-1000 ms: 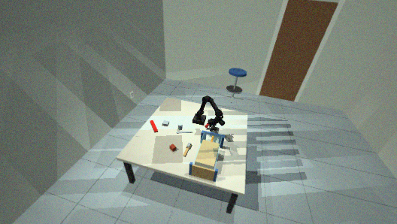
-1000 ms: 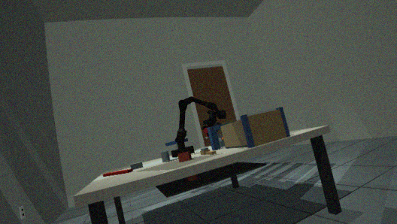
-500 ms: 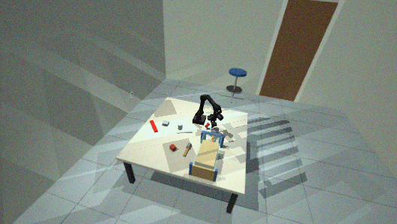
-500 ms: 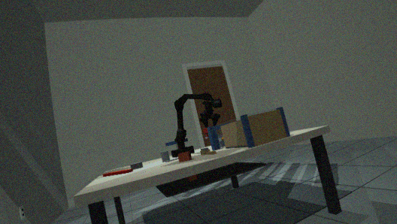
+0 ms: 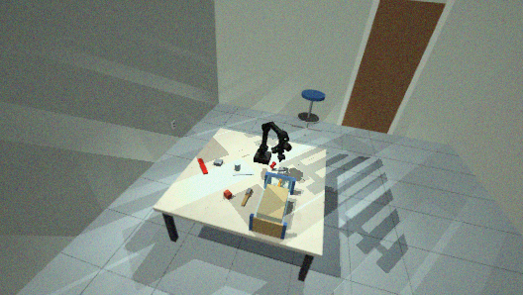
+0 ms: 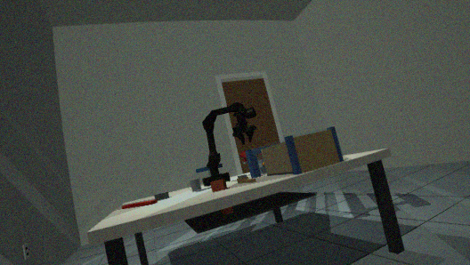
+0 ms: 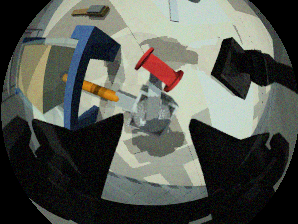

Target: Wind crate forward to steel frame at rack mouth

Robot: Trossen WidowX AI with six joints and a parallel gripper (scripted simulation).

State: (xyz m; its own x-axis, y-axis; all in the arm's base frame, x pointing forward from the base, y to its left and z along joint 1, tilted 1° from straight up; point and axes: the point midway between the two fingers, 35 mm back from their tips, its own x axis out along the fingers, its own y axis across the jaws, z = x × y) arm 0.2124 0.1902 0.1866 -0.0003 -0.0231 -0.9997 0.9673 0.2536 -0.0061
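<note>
The red knob is 8 cm below my gripper tip, 5 cm to the right of it and 1 cm ahead of it. Round my gripper tip: winch (18 cm below, 4 cm to the left, 3 cm behind); winch handle (11 cm below, 1 cm to the right); blue frame (14 cm ahead, 11 cm below, 4 cm to the left).
</note>
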